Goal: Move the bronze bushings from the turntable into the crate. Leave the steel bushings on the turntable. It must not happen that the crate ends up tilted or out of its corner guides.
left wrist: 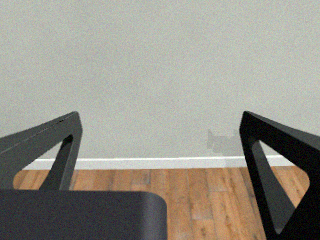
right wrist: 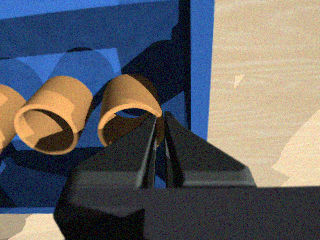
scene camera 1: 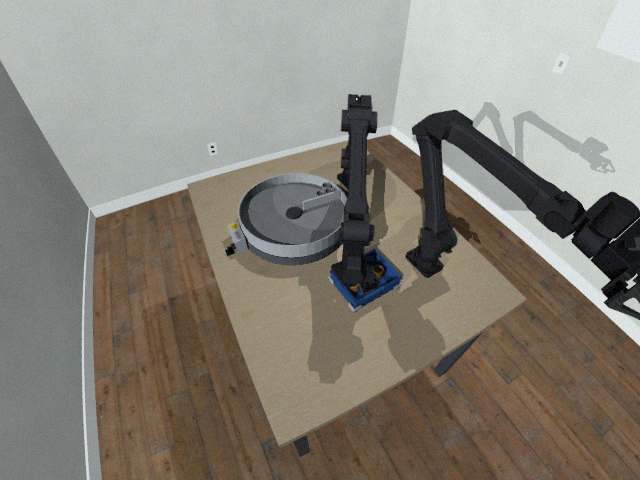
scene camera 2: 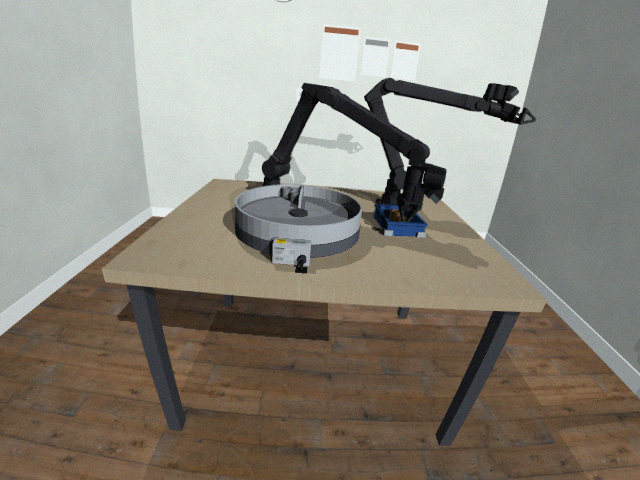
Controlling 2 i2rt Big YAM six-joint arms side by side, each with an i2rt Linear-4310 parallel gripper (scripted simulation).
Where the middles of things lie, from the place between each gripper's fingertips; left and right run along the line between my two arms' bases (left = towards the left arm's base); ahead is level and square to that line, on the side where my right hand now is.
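The blue crate (scene camera 1: 375, 258) is 20 mm below my right hand, 70 mm behind it and 10 mm to the right of it. Counted from my left hand, the blue crate is 250 mm ahead, 560 mm to the right of it and 430 mm below it.
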